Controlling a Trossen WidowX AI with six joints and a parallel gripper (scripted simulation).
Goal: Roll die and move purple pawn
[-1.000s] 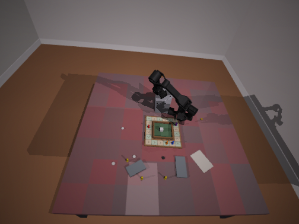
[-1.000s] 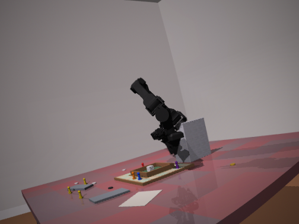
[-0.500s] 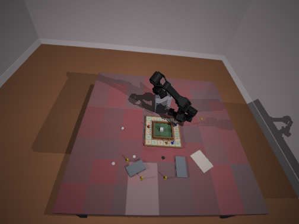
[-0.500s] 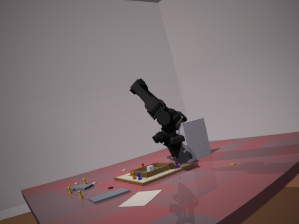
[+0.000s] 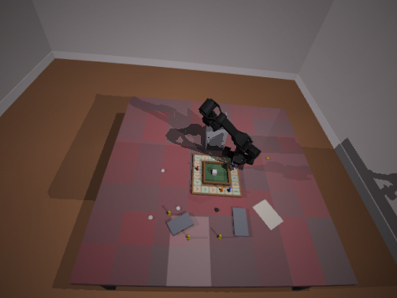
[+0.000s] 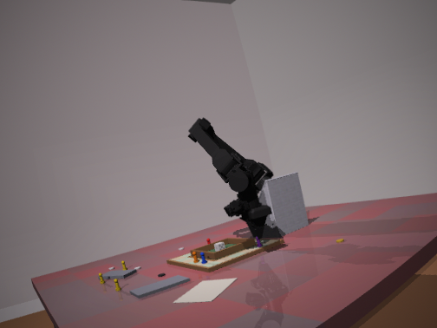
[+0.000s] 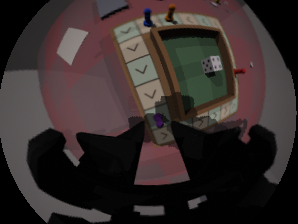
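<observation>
Now: gripper tip 1 cm above the purple pawn. From my gripper tip the other things lie so: blue pawn (17 cm ahead, 7 cm to the right, 1 cm below); then white die (5 cm ahead, 14 cm to the right, 1 cm below); then green-felt tray (5 cm ahead, 12 cm to the right, 3 cm below).
</observation>
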